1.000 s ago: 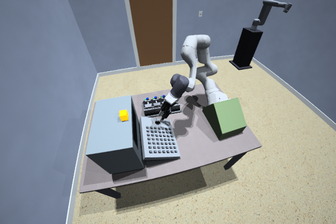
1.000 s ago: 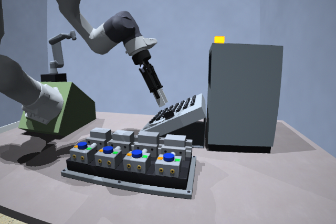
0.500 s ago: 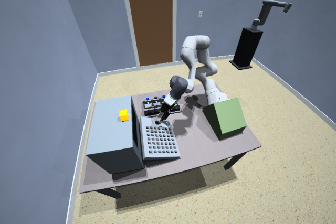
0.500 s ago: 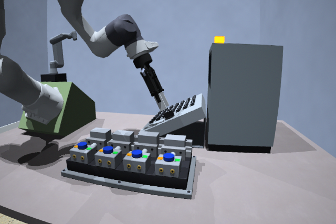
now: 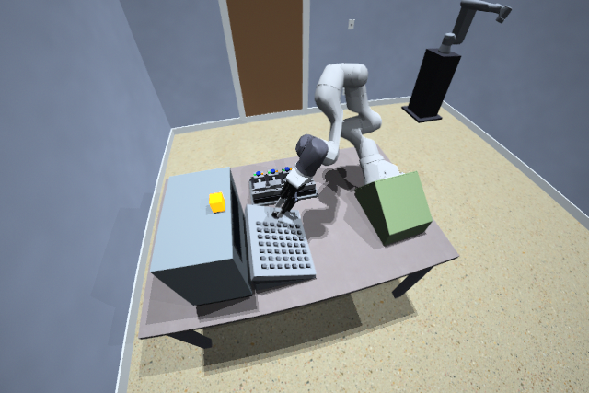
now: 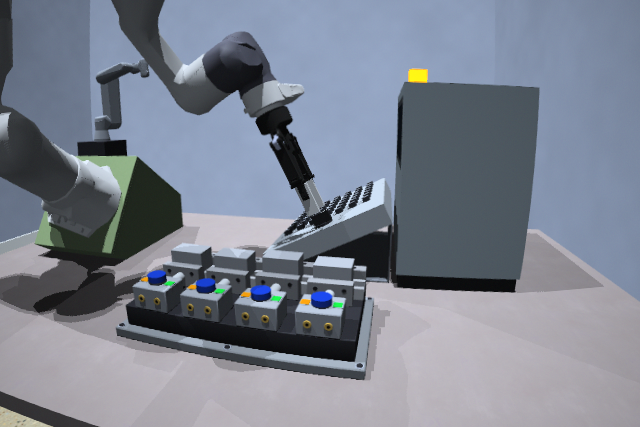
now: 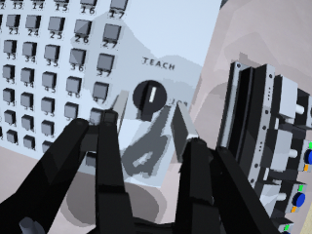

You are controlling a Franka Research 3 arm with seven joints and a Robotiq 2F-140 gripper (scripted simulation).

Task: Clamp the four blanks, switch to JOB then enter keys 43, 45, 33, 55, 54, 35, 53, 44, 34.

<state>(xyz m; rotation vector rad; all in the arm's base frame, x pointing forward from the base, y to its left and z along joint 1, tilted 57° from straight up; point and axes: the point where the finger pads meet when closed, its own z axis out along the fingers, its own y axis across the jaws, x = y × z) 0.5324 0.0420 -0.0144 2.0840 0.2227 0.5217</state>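
The selector knob lies 40 mm below my hand and 30 mm ahead of it. The rest, counted from my hand: keypad: 110 mm to the left, 90 mm below, 50 mm ahead; key: 130 mm to the left, 70 mm below.
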